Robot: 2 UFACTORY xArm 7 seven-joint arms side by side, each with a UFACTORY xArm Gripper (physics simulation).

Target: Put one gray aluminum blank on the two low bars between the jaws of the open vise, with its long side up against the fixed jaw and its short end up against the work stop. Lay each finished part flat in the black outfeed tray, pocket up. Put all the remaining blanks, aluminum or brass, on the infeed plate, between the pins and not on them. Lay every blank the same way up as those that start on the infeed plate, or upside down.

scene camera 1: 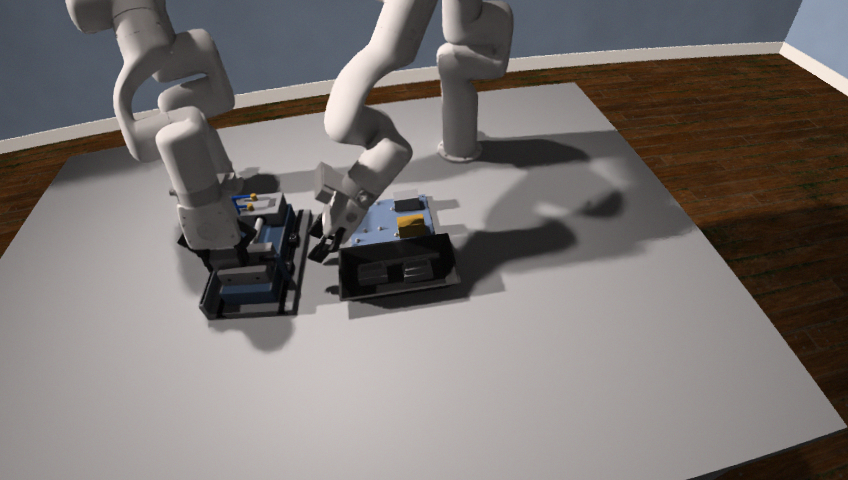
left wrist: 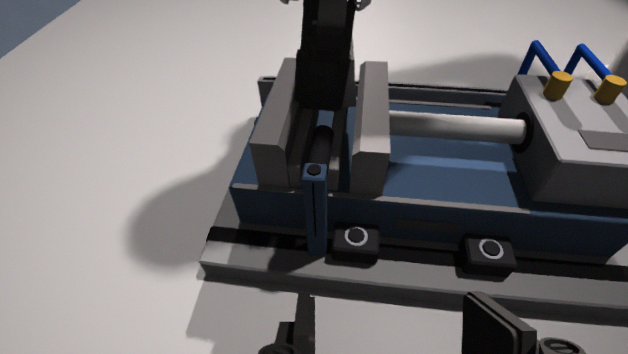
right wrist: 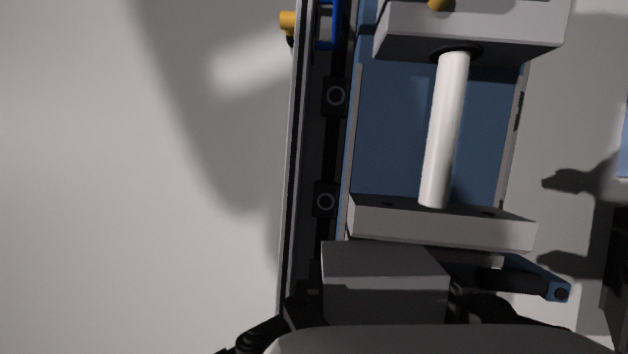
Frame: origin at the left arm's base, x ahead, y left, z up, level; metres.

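Seen in the pictures: left gripper, fingertip midpoint: (scene camera 1: 313, 247) (left wrist: 388, 325) (right wrist: 627, 218); right gripper, fingertip midpoint: (scene camera 1: 228, 265) (left wrist: 319, 78) (right wrist: 369, 282); left arm's base at its link origin: (scene camera 1: 459, 150).
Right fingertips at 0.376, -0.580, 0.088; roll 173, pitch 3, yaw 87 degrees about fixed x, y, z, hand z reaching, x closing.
Note:
Pixels of each thing's middle, then the offset from my right fingertips to it, as dx, dy, dz. "pt": a spot on its surface instead.
- work stop at the middle of its body: (left wrist: 320, 151) (right wrist: 508, 281) (scene camera 1: 267, 258) +0.001, +0.082, +0.002
- infeed plate at the middle of its body: (scene camera 1: 390, 223) -0.124, +0.344, -0.084
- brass blank at the middle of its body: (scene camera 1: 411, 226) -0.082, +0.387, -0.062
- black outfeed tray at a spot on its surface: (scene camera 1: 404, 293) pt +0.090, +0.341, -0.078
- gray cylinder block at the middle of its body: (left wrist: 575, 136) (scene camera 1: 263, 209) -0.169, +0.060, -0.010
The vise is open in the left wrist view, with fixed jaw (left wrist: 272, 135), moving jaw (left wrist: 371, 115) (right wrist: 440, 230) and two low bars (left wrist: 301, 150) (left wrist: 338, 150) between them. The work stop (left wrist: 321, 142) (right wrist: 510, 281) is a black rod on a blue post. My right gripper (right wrist: 369, 282) is shut on a gray blank (right wrist: 385, 262), over the vise at the end away from the stop. Its black finger reaches between the jaws and hides the blank in the left wrist view; contact with bars or jaw cannot be told. My left gripper (scene camera 1: 324, 239) (left wrist: 388, 325) is open and empty beside the vise.
The infeed plate (scene camera 1: 373, 221) carries a gray blank (scene camera 1: 407, 201) and a brass blank (scene camera 1: 410, 226). The black outfeed tray (scene camera 1: 404, 293) holds two gray parts (scene camera 1: 373, 273) (scene camera 1: 417, 270). Blue hoses and gray cylinder block (left wrist: 590, 130) (right wrist: 470, 25) stand at the vise's rear.

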